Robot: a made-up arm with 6 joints.
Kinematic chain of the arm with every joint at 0, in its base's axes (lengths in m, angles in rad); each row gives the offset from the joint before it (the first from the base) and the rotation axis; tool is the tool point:
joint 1: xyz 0 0 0.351 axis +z
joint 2: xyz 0 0 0 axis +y
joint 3: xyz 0 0 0.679 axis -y
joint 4: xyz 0 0 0 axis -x
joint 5: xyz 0.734 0 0 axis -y
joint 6: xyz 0 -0.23 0 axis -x
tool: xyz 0 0 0
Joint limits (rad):
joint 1: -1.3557..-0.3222
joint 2: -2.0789..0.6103
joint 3: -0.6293..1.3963
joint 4: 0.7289..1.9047
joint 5: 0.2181..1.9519
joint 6: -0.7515..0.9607
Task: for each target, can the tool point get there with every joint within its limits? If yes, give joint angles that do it. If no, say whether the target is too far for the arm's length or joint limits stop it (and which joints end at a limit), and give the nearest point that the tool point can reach.
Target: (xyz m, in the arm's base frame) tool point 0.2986 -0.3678 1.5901
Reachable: yes | joints -0.9392 -0.0758 0.4420 1.6748 1.0139 -0.4569
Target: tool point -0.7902 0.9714 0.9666
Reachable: yes | joints -0.9218 -1.4010 0.7315 1.3850 0.4413 0.8010
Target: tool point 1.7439 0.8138 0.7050
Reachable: no: too far | nearest point 1.1049 -0.2894 0.7566 | short by 1.276 m
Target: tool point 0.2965 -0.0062 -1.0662
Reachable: no: joint limits stop it (at a limit: joint 1, joint 2, joint 3, joint 4) | nearest point 0.6786 -0.4074 0.2631 | short by 1.440 m
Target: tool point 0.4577 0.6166 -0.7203
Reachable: no: joint limits stop it (at a limit: joint 1, joint 2, joint 3, joint 4) | nearest point -0.1858 1.2037 -0.4250 | short by 0.920 m
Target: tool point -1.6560 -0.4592 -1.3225
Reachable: no: too far | nearest point -1.2196 0.2389 -0.3762 | short by 1.254 m
